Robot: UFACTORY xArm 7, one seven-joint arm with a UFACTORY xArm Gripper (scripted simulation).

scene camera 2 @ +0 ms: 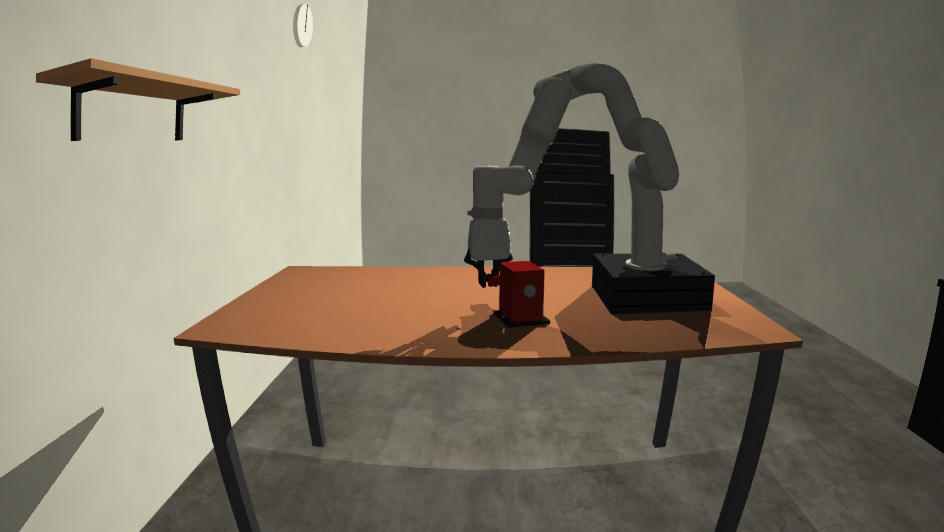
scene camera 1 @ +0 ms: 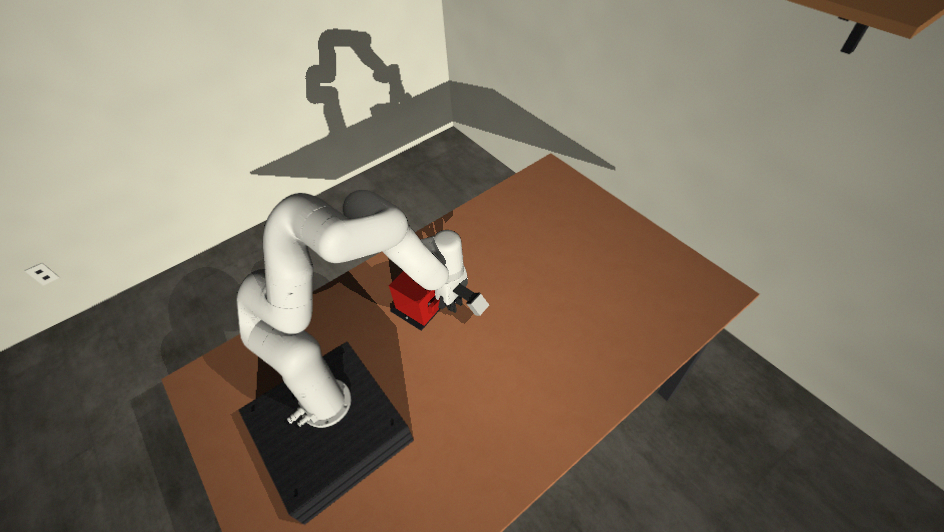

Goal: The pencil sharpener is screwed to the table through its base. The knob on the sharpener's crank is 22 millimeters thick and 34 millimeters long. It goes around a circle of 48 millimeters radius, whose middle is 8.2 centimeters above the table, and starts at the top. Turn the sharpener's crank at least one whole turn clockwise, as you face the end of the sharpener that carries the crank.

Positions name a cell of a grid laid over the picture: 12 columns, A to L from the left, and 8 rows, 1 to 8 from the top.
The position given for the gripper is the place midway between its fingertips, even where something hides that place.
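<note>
You'd see the gripper (scene camera 2: G5) (scene camera 1: F5) from both of those scene cameras.
</note>
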